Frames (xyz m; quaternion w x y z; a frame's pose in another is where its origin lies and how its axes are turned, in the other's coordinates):
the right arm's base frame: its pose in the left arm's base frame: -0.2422 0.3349 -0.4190 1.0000 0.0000 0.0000 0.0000
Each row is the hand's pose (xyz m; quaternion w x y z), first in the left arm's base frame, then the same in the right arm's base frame.
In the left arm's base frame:
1: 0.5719 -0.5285 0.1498 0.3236 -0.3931 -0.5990 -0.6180
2: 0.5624 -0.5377 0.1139 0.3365 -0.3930 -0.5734 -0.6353
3: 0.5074 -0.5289 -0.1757 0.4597 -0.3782 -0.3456 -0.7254
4: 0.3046 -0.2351 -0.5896 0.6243 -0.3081 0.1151 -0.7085
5: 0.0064 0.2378 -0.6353 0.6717 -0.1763 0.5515 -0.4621
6: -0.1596 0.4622 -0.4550 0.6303 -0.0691 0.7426 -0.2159
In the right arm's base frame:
1: 0.8141 -0.8634 0.5688 0.3236 -0.3931 -0.5990 -0.6180
2: 0.8046 -0.8726 0.5329 0.3365 -0.3930 -0.5734 -0.6353
3: 0.7496 -0.8638 0.2433 0.4597 -0.3782 -0.3456 -0.7254
4: 0.5468 -0.5700 -0.1706 0.6243 -0.3081 0.1151 -0.7085
5: 0.2486 -0.0971 -0.2163 0.6717 -0.1763 0.5515 -0.4621
6: 0.0826 0.1273 -0.0360 0.6303 -0.0691 0.7426 -0.2159

